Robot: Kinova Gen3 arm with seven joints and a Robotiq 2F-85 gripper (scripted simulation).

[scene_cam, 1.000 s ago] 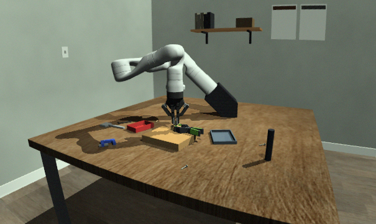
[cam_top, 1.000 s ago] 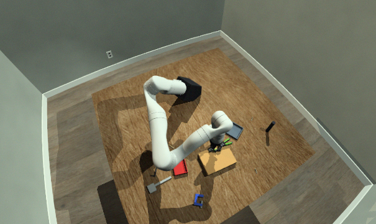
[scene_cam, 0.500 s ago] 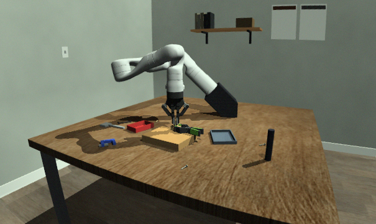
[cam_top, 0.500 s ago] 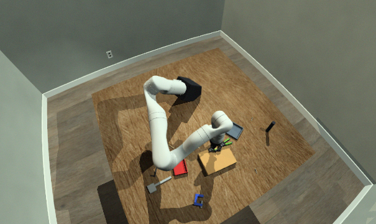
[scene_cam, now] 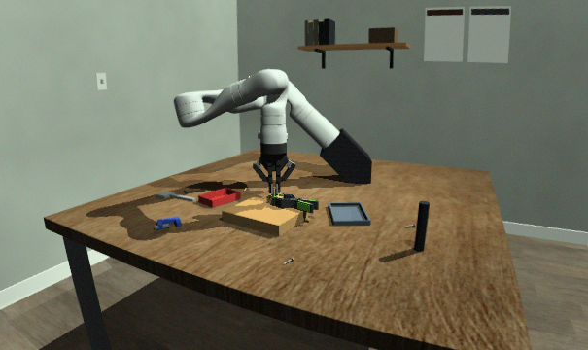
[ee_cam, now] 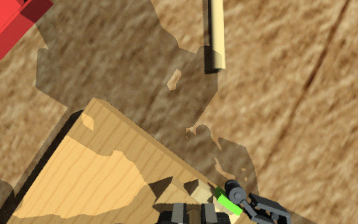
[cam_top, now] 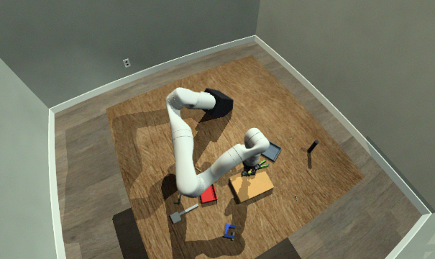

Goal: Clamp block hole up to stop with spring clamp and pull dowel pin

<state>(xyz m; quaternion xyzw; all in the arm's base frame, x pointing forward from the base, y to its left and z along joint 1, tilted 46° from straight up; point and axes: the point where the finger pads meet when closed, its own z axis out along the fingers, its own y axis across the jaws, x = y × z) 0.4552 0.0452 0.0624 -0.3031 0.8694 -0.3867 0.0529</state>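
My hand is 20 mm above the dowel pin. Also, from my hand: thin pale stick 120 mm behind, 70 mm below, 50 mm to the right; then small wooden block 40 mm below; then tan bench board 60 mm below, 60 mm ahead.
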